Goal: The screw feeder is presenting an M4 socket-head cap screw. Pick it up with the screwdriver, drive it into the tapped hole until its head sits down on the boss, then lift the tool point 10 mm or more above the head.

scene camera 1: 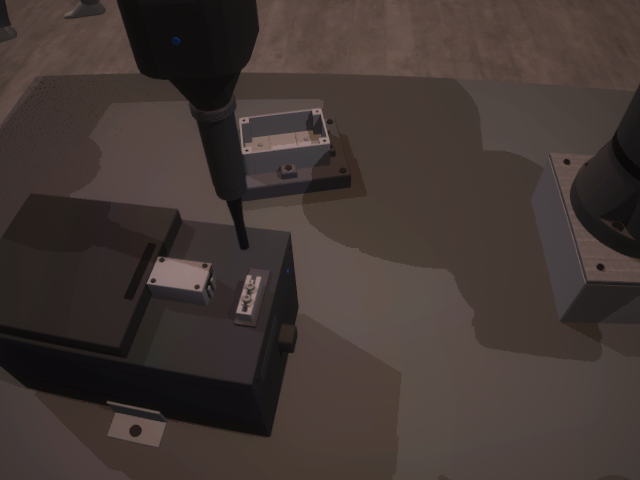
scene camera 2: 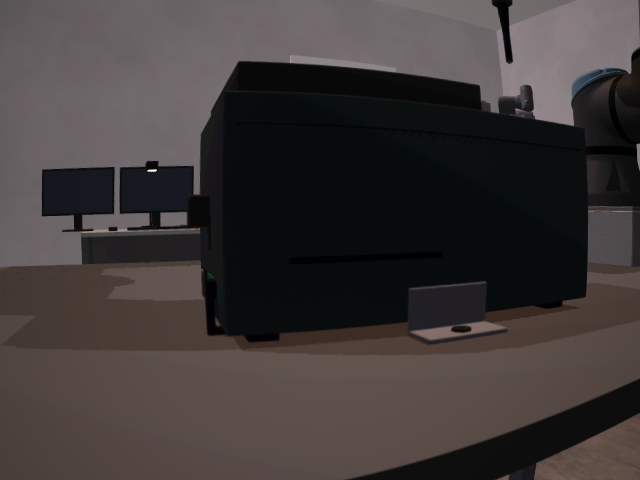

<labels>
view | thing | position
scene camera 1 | dark screw feeder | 189, 343
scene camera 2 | dark screw feeder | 514, 215
</labels>
